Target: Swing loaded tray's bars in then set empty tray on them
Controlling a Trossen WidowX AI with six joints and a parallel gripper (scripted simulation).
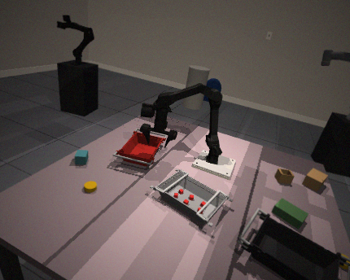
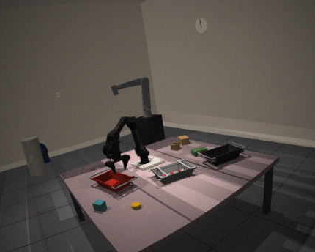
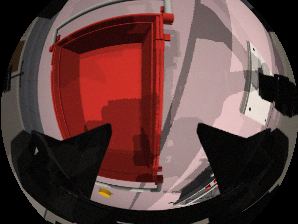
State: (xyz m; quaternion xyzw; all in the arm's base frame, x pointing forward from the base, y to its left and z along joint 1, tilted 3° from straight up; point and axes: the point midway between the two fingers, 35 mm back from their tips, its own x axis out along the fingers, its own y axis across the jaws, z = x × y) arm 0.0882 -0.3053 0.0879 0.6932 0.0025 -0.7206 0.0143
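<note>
Right now the red tray is 80 mm to the right of my gripper tip and 30 mm below it. Also, from my gripper tip: teal cube: 190 mm ahead, 320 mm to the right, 50 mm below; then green block: 200 mm ahead, 670 mm to the left, 50 mm below.
</note>
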